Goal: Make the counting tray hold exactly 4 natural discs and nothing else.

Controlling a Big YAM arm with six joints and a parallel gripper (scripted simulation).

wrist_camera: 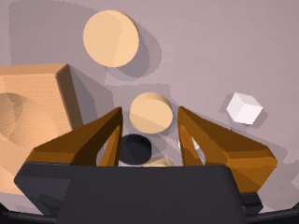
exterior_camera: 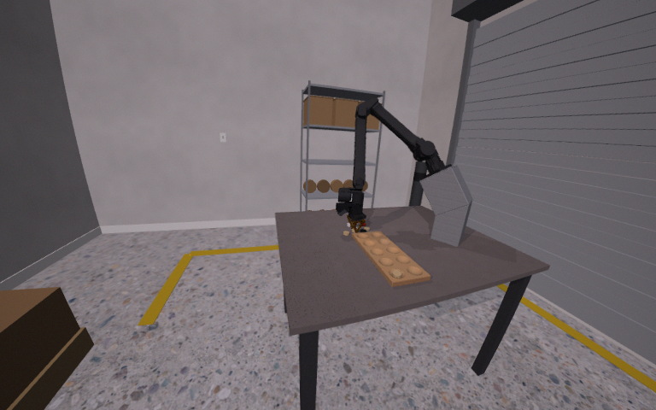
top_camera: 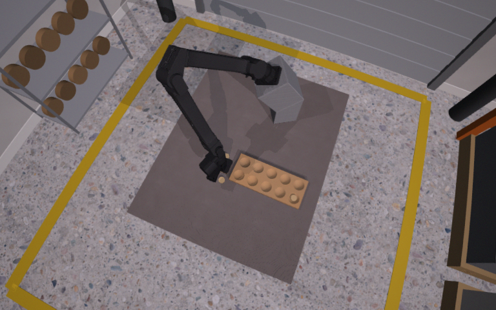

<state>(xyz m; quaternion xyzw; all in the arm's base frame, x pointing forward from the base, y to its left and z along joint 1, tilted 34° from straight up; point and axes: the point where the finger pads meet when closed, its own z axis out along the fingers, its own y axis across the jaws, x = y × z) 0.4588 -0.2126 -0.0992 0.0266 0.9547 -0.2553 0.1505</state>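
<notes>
My gripper is now 40 mm past the black piece, 20 mm to the right of it and 10 mm above it. Also, from my hand: red piece 90 mm behind, 60 mm to the right, 10 mm below; white cube 70 mm to the right; white disc 40 mm behind, 30 mm to the right, 10 mm below.
</notes>
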